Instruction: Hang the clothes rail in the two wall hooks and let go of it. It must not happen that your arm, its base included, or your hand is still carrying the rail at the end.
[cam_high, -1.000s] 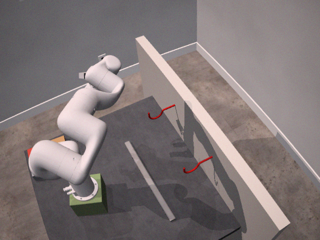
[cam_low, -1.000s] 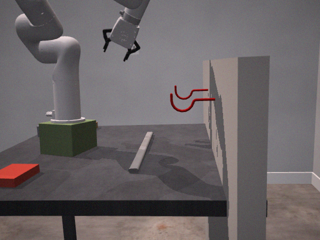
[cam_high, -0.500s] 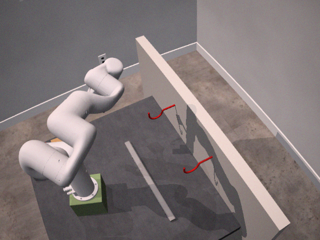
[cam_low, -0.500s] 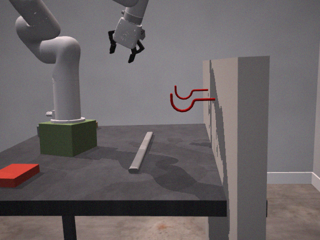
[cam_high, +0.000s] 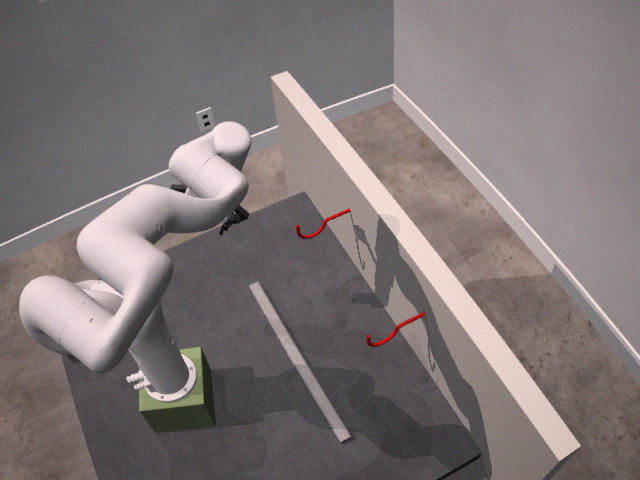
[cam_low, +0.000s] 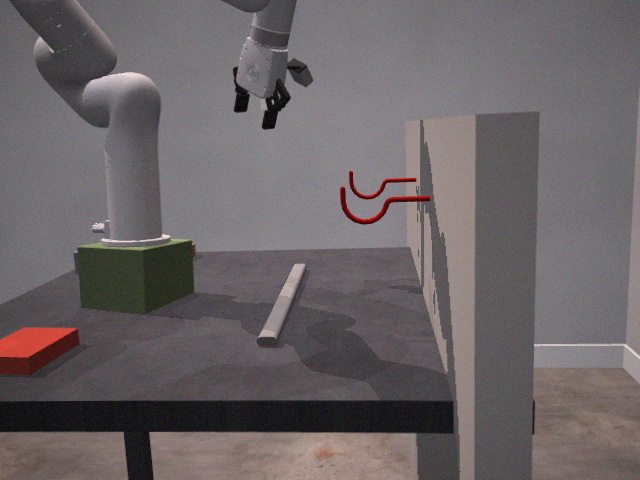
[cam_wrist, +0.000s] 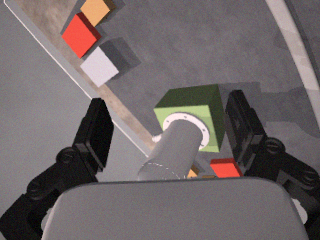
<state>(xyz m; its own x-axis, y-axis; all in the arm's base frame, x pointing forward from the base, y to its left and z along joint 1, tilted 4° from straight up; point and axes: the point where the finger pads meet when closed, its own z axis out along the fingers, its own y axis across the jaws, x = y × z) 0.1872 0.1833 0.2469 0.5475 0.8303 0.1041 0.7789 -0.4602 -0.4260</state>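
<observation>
Now: hand 33 cm above the grey clothes rail, 20 cm to the left of it and 10 cm short of it. The rest, counted from my hand: beige wall panel 56 cm below, 37 cm ahead, 15 cm to the right; then grey block 39 cm behind, 32 cm below, 5 cm to the left.
</observation>
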